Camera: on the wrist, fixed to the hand. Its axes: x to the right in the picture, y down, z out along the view.
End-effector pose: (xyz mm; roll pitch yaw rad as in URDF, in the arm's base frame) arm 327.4 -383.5 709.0 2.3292 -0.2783 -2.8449
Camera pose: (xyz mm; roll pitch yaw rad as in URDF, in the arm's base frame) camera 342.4 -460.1 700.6 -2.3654 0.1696 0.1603
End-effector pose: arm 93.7 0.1 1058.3 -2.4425 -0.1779 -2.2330
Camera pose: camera 110.5 -2.5 1135.0 2.4472 0.0365 1.0066
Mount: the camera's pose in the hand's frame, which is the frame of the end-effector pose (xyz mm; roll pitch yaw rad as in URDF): 5.4 -60.9 -49.3 -0.0045 0.1710 -3.1261
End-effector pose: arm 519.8 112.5 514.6 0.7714 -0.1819 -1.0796
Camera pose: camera 520.7 91.0 439.1 -0.8052 0.3138 1.9485
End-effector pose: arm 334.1 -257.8 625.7 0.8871 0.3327 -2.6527
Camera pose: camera 352.1 -248.0 549.9 -0.8592 -0.2106 0.3635
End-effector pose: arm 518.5 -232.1 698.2 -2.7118 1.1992 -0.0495
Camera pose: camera 587.5 -200.7 718.7 2.4486 -1.3537 -2.9231
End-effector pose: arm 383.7 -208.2 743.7 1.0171 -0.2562 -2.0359
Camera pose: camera 381.4 -234.9 669.9 -1.0672 0.3563 0.9593
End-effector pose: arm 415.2 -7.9 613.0 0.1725 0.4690 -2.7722
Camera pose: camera 417.0 48.1 557.9 -0.1728 -0.2979 0.3546
